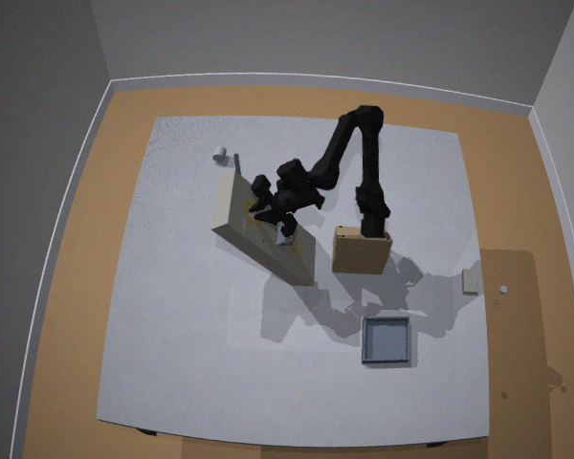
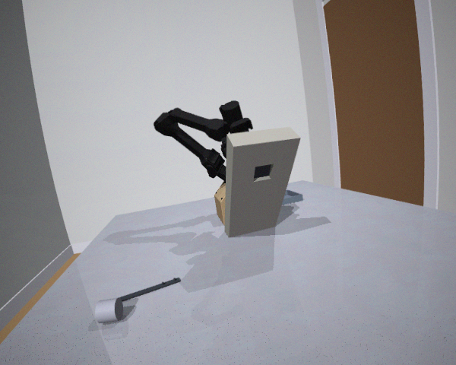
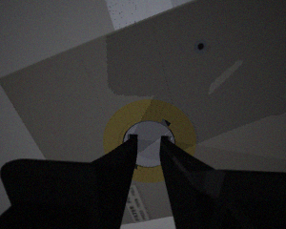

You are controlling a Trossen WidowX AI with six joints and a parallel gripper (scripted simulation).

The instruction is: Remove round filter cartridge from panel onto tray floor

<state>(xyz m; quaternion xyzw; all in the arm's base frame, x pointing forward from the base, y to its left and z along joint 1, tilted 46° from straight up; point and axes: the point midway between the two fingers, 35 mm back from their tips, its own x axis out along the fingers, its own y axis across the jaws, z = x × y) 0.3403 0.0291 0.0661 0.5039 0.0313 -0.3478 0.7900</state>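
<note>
The round filter cartridge is 10 mm ahead of my gripper tip and 10 mm below it. Also, from my gripper tip: dark tray 400 mm behind, 320 mm to the left, 250 mm below; then beige block 740 mm behind, 130 mm to the left, 250 mm below; then service panel 40 mm behind, 80 mm below.
</note>
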